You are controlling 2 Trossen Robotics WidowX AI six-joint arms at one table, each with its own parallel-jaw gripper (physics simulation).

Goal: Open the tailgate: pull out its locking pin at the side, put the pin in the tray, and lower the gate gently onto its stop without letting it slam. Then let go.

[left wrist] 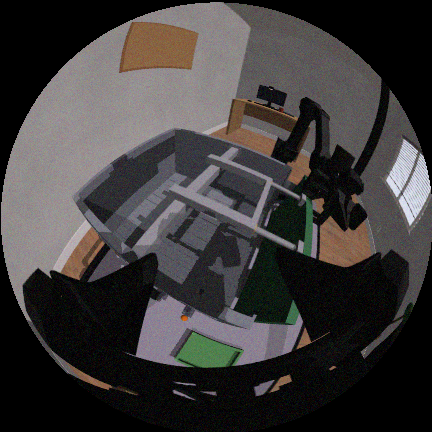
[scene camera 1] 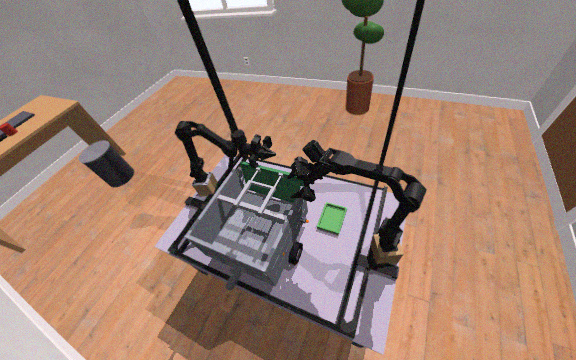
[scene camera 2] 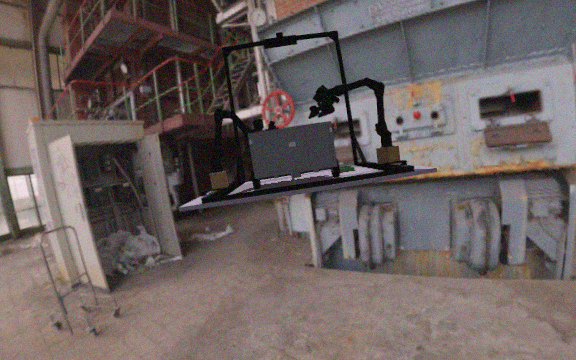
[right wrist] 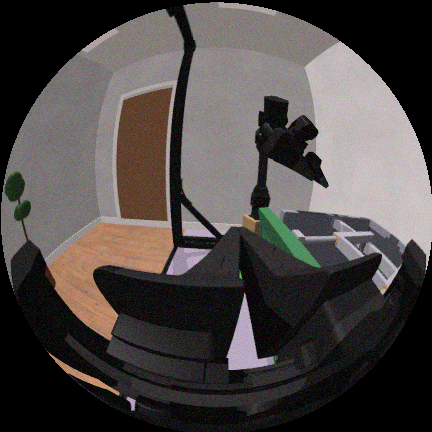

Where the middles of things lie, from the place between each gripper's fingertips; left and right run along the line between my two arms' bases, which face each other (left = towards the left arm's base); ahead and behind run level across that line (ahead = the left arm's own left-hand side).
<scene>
Now: the grey truck bed [scene camera 1: 255, 234] 20 cm below my left hand, 15 cm to the right of it and 14 cm ahead of it. The rest, counted from my left hand: green tray [left wrist: 198, 350] 34 cm below, 15 cm to the left, 11 cm behind.
Now: the grey truck bed 32 cm ahead of my right hand, 1 cm to the left of it and 17 cm below it. Round my right hand: green tray 7 cm ahead, 31 cm to the left, 31 cm below.
</scene>
